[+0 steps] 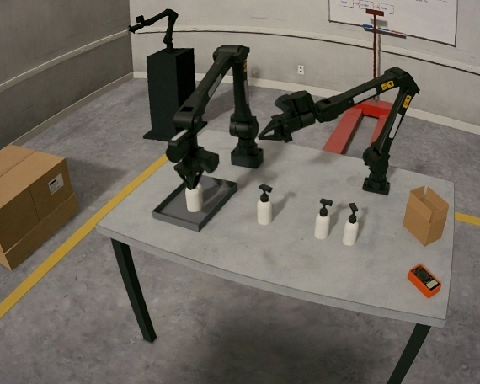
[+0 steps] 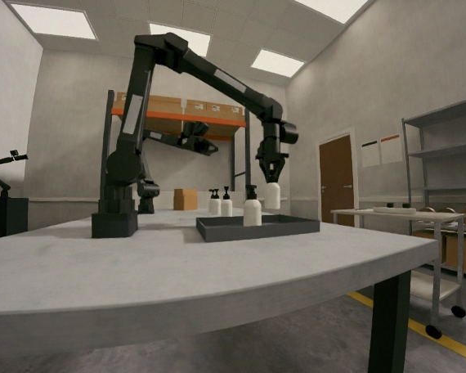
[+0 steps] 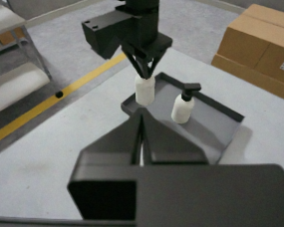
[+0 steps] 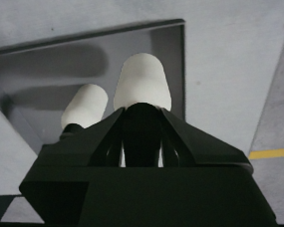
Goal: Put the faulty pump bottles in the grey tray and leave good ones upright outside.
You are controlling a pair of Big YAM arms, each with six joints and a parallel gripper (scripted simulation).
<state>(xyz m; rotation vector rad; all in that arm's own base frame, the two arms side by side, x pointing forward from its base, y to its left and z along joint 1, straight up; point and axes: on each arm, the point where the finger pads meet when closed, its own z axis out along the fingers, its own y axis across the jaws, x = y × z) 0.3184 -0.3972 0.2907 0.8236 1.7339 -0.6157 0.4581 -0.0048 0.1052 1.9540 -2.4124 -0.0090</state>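
My right hand is 140 mm above the grey tray, 100 mm past it and 60 mm to the left of it. Round my right hand: orange multimeter (860 mm to the left, 130 mm below, 80 mm ahead).
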